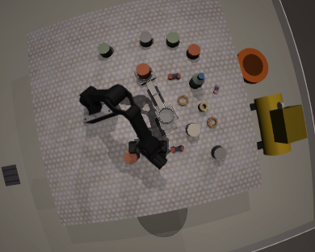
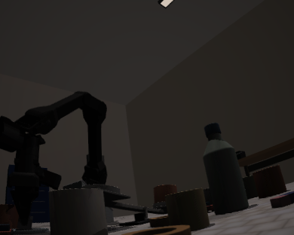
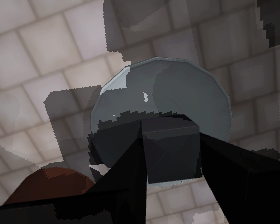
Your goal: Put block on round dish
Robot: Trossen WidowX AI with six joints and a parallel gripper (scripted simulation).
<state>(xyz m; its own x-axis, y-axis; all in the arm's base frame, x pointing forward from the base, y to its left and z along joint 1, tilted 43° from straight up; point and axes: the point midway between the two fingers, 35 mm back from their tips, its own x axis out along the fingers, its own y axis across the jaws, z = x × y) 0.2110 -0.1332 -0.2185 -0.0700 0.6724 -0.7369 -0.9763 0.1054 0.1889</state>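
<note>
The pale blue round dish is 1 cm below my gripper tip. From my gripper tip the other things lie so: bottle (33 cm ahead, 27 cm to the left, 9 cm above); then cream cylinder (26 cm ahead, 4 cm to the left, 2 cm above); then orange cup (10 cm behind, 5 cm to the right, 2 cm above).
</note>
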